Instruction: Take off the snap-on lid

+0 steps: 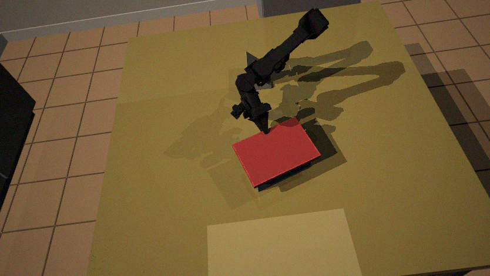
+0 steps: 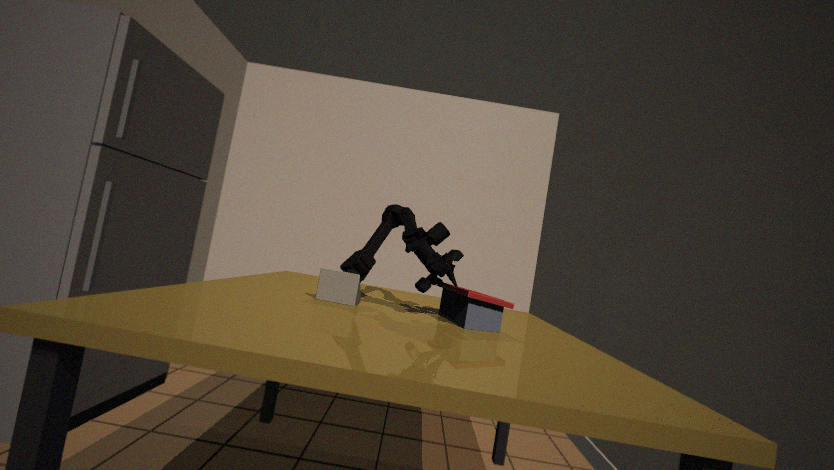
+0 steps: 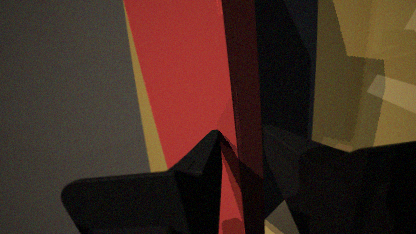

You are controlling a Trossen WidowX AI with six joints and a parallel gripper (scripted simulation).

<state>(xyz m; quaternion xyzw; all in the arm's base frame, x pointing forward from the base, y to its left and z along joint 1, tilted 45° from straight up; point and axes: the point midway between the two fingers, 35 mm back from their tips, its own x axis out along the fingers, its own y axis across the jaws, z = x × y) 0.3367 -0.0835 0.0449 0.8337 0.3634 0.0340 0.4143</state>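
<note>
Now: the red lid 70 mm ahead of my gripper tip and 30 mm to the left of it. Also, from my gripper tip: blue-grey storage box: 70 mm ahead, 20 mm to the left, 60 mm below.
</note>
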